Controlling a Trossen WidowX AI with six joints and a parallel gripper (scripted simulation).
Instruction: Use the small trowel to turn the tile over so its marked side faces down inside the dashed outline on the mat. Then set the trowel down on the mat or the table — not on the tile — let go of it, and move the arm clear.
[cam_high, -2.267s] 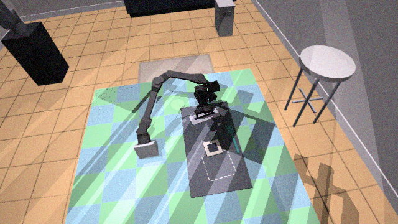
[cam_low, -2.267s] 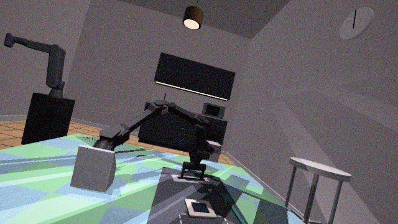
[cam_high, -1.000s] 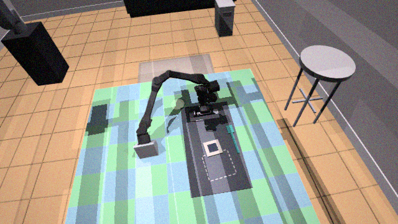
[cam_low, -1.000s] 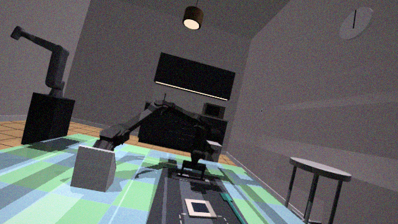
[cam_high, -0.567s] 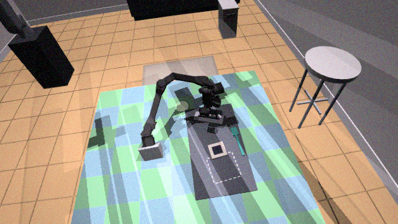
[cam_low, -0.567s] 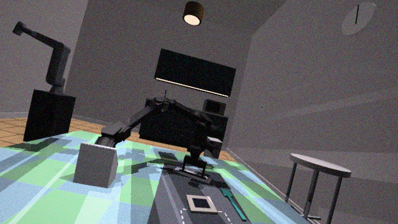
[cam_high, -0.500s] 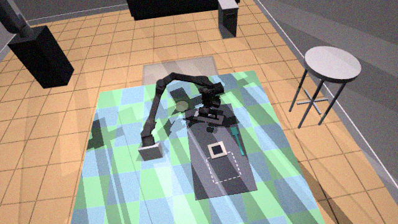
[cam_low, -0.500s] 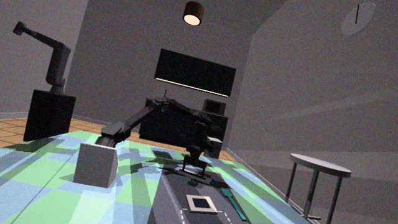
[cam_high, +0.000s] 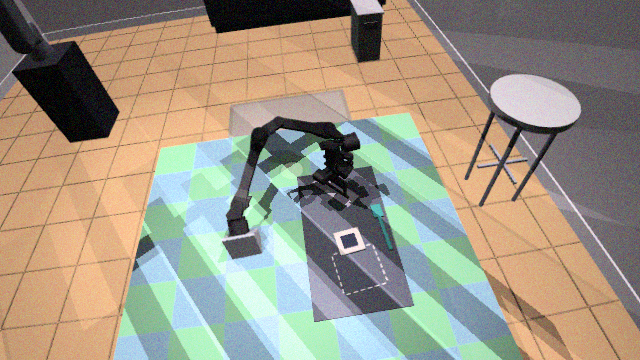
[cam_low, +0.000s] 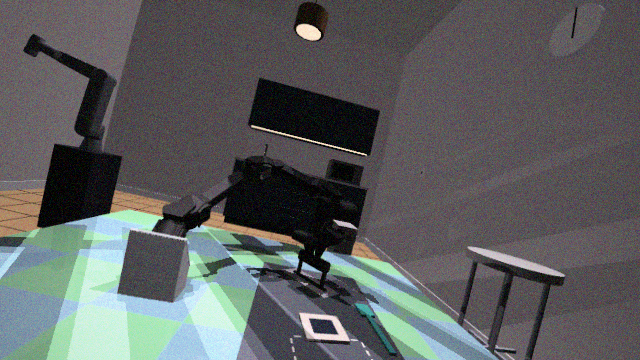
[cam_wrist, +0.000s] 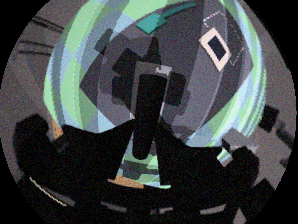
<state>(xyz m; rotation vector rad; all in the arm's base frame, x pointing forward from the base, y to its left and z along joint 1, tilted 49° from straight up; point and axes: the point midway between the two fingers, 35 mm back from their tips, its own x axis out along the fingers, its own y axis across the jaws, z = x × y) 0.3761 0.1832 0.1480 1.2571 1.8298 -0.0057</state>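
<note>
Right now my gripper tip is 30 mm above the dark-handled float, 20 mm to the left of it and 20 mm short of it. From my gripper tip the other things lie so: teal trowel: 190 mm to the right, 160 mm ahead, 60 mm below; mat: 220 mm to the right, 80 mm below, 20 mm ahead; tile: 260 mm to the right, 60 mm below, 20 mm ahead.
</note>
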